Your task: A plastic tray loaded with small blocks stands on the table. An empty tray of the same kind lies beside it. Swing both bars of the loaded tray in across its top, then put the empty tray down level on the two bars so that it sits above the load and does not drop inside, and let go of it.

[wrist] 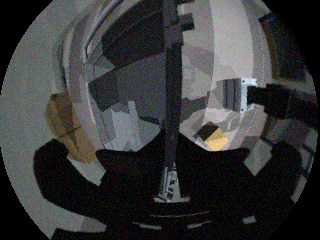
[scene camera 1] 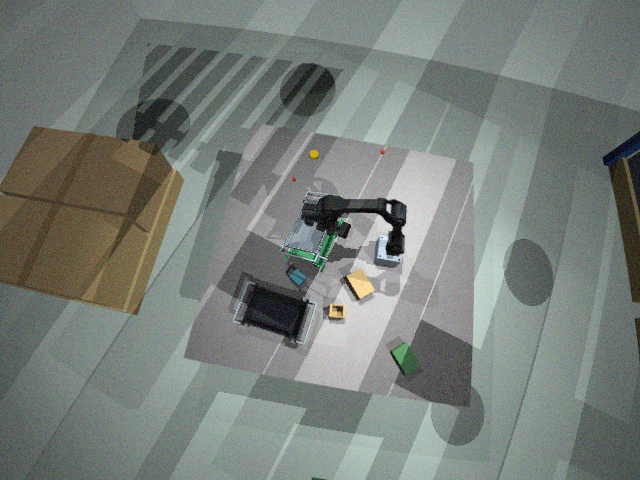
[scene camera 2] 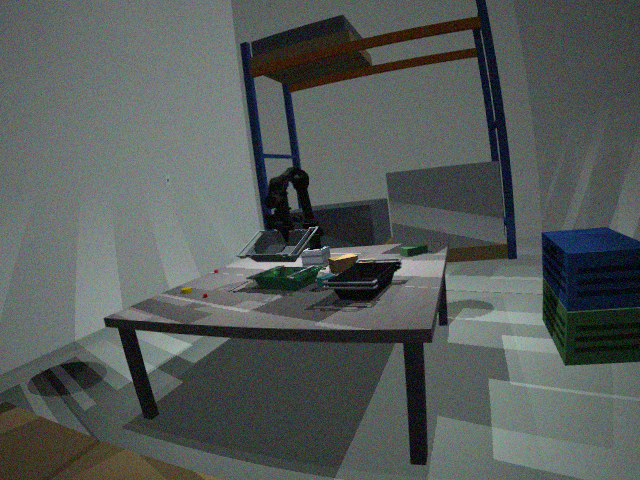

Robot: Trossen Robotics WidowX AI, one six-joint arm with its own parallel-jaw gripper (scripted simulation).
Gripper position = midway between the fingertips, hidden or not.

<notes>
I see my gripper [wrist: 168, 131] and a grey tray [scene camera 1: 304, 237].
</notes>
